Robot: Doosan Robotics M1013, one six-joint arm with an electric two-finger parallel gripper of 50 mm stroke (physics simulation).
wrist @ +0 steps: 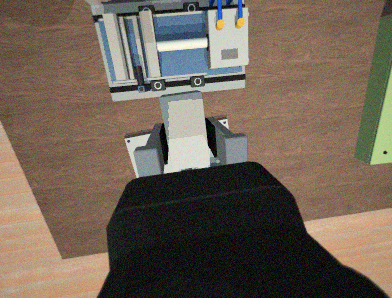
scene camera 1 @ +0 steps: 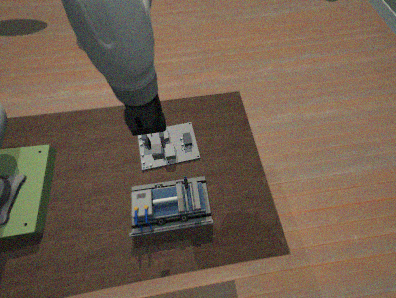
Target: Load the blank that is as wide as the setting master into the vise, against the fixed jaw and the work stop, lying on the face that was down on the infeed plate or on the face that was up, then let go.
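Places are measured from the arm's base along level axes (x back, y right, z up), in millimetres.
Pixels of known places: gripper, fingertip midpoint: (wrist: 186, 133) (scene camera 1: 156, 145).
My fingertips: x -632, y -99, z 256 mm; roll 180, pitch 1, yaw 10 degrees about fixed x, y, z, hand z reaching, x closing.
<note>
For each thing: its top centre in the pictures, then the offset to it from my fingertips.
- pale grey blank, top centre: (wrist: 186, 133) (scene camera 1: 156, 144) dz +7, dx +0, dy +1 mm
- vise, top centre: (wrist: 174, 39) (scene camera 1: 168, 199) dz -217, dx -15, dy +107 mm
- infeed plate, top centre: (wrist: 183, 163) (scene camera 1: 168, 144) dz -308, dx +19, dy -160 mm
- small dark rod, top centre: (wrist: 139, 75) (scene camera 1: 186, 183) dz -220, dx -75, dy +44 mm
- darker grey block, top centre: (scene camera 1: 187, 138) dz -284, dx -68, dy -182 mm
My gripper (scene camera 1: 150, 137) (wrist: 186, 133) is shut on a pale grey blank (scene camera 1: 156, 148) (wrist: 186, 117). In the wrist view the blank sits between both fingers, its far end reaching toward the vise (scene camera 1: 165, 192) (wrist: 182, 64). It is held over the infeed plate (scene camera 1: 181, 155) (wrist: 133, 145), apart from the vise. The vise has two parallel jaw bars (wrist: 116, 47) (wrist: 149, 44) at one side, with a gap between them. A small dark rod (scene camera 1: 186, 181) (wrist: 139, 75) is at the end of that gap. Which bar is the fixed jaw I cannot tell.
Other pale blocks (scene camera 1: 170, 153) and a darker grey block (scene camera 1: 187, 140) stand on the infeed plate. A grey block (scene camera 1: 141, 200) (wrist: 227, 37) with blue, orange-tipped rods is at the vise's other end. A green platform (scene camera 1: 39, 185) (wrist: 381, 120) stands to one side.
</note>
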